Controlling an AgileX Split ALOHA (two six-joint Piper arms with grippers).
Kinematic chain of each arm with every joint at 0, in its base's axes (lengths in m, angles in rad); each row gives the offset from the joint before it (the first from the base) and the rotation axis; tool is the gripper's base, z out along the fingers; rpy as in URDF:
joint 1: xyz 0 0 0.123 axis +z
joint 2: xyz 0 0 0 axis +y
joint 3: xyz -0.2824 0 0.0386 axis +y
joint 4: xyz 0.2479 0 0.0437 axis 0.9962 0 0.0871
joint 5: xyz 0 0 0 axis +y
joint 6: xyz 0.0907 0 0.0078 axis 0.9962 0 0.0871
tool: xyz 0 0 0 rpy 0 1.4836 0
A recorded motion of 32 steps. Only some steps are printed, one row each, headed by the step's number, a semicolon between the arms.
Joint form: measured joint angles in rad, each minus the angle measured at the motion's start. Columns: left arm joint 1, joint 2, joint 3, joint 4, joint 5, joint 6; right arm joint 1, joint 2, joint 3, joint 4, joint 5, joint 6.
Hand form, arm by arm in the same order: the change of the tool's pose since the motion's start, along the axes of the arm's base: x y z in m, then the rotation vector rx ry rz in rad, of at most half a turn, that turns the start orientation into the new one. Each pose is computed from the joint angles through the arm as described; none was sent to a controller.
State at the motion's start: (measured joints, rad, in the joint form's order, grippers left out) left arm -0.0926 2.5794 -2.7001 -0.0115 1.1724 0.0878; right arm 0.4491 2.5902 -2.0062 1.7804 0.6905 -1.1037
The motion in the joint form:
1: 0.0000 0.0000 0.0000 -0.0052 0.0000 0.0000; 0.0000 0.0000 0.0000 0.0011 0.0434 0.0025
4: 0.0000 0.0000 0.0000 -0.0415 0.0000 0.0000; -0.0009 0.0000 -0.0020 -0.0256 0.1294 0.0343
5: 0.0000 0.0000 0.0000 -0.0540 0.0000 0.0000; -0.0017 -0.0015 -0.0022 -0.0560 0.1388 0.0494
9: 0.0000 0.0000 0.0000 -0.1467 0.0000 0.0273; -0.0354 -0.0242 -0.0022 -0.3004 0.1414 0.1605
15: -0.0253 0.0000 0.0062 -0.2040 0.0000 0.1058; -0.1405 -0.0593 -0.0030 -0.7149 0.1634 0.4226
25: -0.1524 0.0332 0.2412 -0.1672 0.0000 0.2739; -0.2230 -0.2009 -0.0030 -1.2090 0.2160 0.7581
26: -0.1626 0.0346 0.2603 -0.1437 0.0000 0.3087; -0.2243 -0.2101 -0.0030 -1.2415 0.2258 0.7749
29: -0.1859 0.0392 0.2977 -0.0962 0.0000 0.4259; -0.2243 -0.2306 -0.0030 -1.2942 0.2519 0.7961
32: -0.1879 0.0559 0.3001 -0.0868 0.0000 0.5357; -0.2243 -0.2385 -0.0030 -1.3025 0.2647 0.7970
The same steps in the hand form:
1: 0.0000 -0.0004 0.0000 -0.0051 0.0005 -0.0011; -0.0030 0.0018 0.0018 0.0240 0.0033 0.0362
4: -0.0003 -0.0035 0.0001 -0.0404 0.0038 -0.0086; -0.0097 0.0045 0.0045 0.0577 0.0231 0.1150
5: -0.0005 -0.0045 0.0002 -0.0526 0.0049 -0.0111; -0.0111 0.0043 0.0040 0.0431 0.0260 0.1333
9: -0.0013 -0.0122 0.0010 -0.1276 0.0097 -0.0526; -0.0086 -0.0141 0.0020 -0.1168 0.0299 0.1805
15: -0.0039 -0.0307 0.0001 -0.1394 0.0098 -0.1533; 0.0081 -0.0755 -0.0027 -0.3809 0.1224 0.1466
25: -0.0250 -0.0946 -0.0866 0.0002 0.2535 -0.4071; 0.0144 -0.1406 0.0474 -0.6912 0.1675 0.0146
26: -0.0275 -0.0976 -0.0930 0.0410 0.2675 -0.4467; 0.0135 -0.1432 0.0507 -0.7149 0.1690 0.0121
29: -0.0333 -0.1050 -0.1064 0.1426 0.2901 -0.5743; 0.0105 -0.1466 0.0587 -0.7560 0.1680 0.0177
32: -0.0336 -0.1052 -0.1162 0.1971 0.2927 -0.6766; 0.0091 -0.1472 0.0621 -0.7634 0.1676 0.0248

